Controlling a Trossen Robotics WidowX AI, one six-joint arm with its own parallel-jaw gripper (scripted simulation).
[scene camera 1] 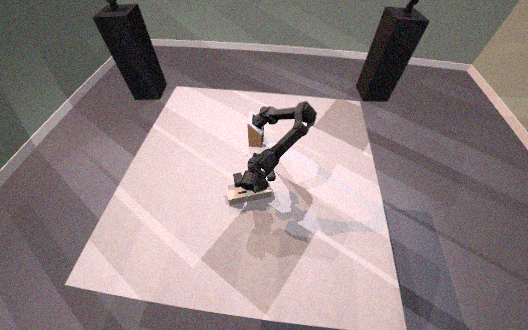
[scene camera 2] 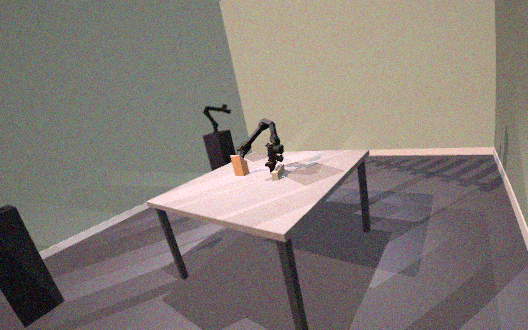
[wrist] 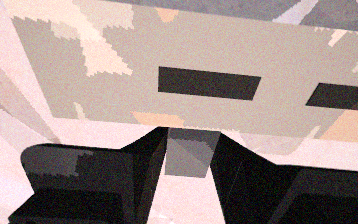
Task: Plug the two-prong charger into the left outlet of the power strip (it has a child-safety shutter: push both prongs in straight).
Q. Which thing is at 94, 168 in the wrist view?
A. My gripper.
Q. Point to a two-prong charger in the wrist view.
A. At 189, 152
